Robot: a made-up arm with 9 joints. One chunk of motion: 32 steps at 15 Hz.
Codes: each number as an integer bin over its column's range. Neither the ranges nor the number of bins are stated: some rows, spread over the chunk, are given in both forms.
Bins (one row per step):
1: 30 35 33 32 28 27
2: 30 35 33 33 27 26
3: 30 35 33 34 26 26
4: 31 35 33 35 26 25
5: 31 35 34 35 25 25
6: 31 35 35 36 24 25
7: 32 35 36 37 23 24
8: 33 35 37 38 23 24
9: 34 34 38 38 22 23
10: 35 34 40 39 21 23
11: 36 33 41 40 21 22
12: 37 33 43 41 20 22
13: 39 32 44 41 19 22
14: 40 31 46 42 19 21
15: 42 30 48 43 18 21
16: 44 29 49 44 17 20
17: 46 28 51 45 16 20
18: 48 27 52 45 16 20
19: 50 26 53 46 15 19
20: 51 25 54 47 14 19
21: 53 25 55 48 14 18
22: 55 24 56 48 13 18
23: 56 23 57 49 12 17
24: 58 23 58 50 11 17
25: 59 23 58 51 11 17
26: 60 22 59 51 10 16
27: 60 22 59 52 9 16
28: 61 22 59 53 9 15
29: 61 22 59 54 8 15
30: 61 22 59 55 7 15
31: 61 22 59 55 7 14
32: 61 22 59 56 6 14
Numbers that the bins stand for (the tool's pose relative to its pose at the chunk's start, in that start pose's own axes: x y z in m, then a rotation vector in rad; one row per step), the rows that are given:
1: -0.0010 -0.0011 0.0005 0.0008 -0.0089 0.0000
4: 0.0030 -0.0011 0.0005 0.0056 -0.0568 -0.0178
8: 0.0110 -0.0011 0.0151 0.0103 -0.1287 -0.0267
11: 0.0229 -0.0090 0.0297 0.0135 -0.1767 -0.0444
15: 0.0467 -0.0210 0.0552 0.0183 -0.2486 -0.0533
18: 0.0705 -0.0329 0.0698 0.0214 -0.2965 -0.0622
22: 0.0983 -0.0448 0.0844 0.0262 -0.3684 -0.0800
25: 0.1141 -0.0487 0.0917 0.0310 -0.4163 -0.0889
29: 0.1221 -0.0527 0.0954 0.0357 -0.4883 -0.1067
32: 0.1221 -0.0527 0.0954 0.0389 -0.5362 -0.1156
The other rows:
2: -0.0010 -0.0011 0.0005 0.0024 -0.0329 -0.0089
3: -0.0010 -0.0011 0.0005 0.0040 -0.0568 -0.0089
5: 0.0030 -0.0011 0.0041 0.0056 -0.0808 -0.0178
6: 0.0030 -0.0011 0.0078 0.0071 -0.1048 -0.0178
7: 0.0070 -0.0011 0.0114 0.0087 -0.1287 -0.0267
9: 0.0149 -0.0051 0.0187 0.0103 -0.1527 -0.0356
10: 0.0189 -0.0051 0.0260 0.0119 -0.1767 -0.0356
12: 0.0268 -0.0090 0.0370 0.0151 -0.2006 -0.0444
13: 0.0348 -0.0130 0.0406 0.0151 -0.2246 -0.0444
14: 0.0387 -0.0170 0.0479 0.0167 -0.2246 -0.0533
16: 0.0546 -0.0249 0.0589 0.0198 -0.2725 -0.0622
17: 0.0625 -0.0289 0.0662 0.0214 -0.2965 -0.0622
19: 0.0784 -0.0368 0.0735 0.0230 -0.3205 -0.0711
20: 0.0824 -0.0408 0.0771 0.0246 -0.3444 -0.0711
21: 0.0903 -0.0408 0.0808 0.0262 -0.3444 -0.0800
23: 0.1022 -0.0487 0.0881 0.0278 -0.3924 -0.0889
24: 0.1102 -0.0487 0.0917 0.0294 -0.4163 -0.0889
26: 0.1181 -0.0527 0.0954 0.0310 -0.4403 -0.0978
27: 0.1181 -0.0527 0.0954 0.0325 -0.4643 -0.0978
28: 0.1221 -0.0527 0.0954 0.0341 -0.4643 -0.1067
30: 0.1221 -0.0527 0.0954 0.0373 -0.5122 -0.1067
31: 0.1221 -0.0527 0.0954 0.0373 -0.5122 -0.1156

